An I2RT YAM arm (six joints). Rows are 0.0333 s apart.
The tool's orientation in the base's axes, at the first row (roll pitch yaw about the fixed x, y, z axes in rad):
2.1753, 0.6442, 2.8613
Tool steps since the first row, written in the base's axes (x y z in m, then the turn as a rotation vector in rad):
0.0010, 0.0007, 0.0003, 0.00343, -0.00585, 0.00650
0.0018, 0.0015, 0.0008, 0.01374, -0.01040, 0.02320
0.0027, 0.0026, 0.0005, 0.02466, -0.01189, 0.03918
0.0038, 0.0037, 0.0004, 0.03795, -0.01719, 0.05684
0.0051, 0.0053, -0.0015, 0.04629, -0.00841, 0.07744
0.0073, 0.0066, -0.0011, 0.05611, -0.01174, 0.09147
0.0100, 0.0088, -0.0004, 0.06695, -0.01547, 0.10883
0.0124, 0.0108, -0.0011, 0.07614, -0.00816, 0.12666
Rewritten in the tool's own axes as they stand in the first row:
-0.0008, 0.0004, 0.0009, -0.00783, -0.00081, -0.00512
-0.0015, 0.0010, 0.0017, -0.02679, 0.00380, -0.01015
-0.0018, 0.0012, 0.0031, -0.04511, 0.00982, -0.01238
-0.0023, 0.0016, 0.0045, -0.06710, 0.01360, -0.01671
-0.0018, 0.0010, 0.0072, -0.08394, 0.03050, -0.01533
-0.0035, 0.0015, 0.0092, -0.10064, 0.03434, -0.01857
-0.0055, 0.0026, 0.0119, -0.12022, 0.03977, -0.02303
-0.0065, 0.0027, 0.0149, -0.13638, 0.05357, -0.02094

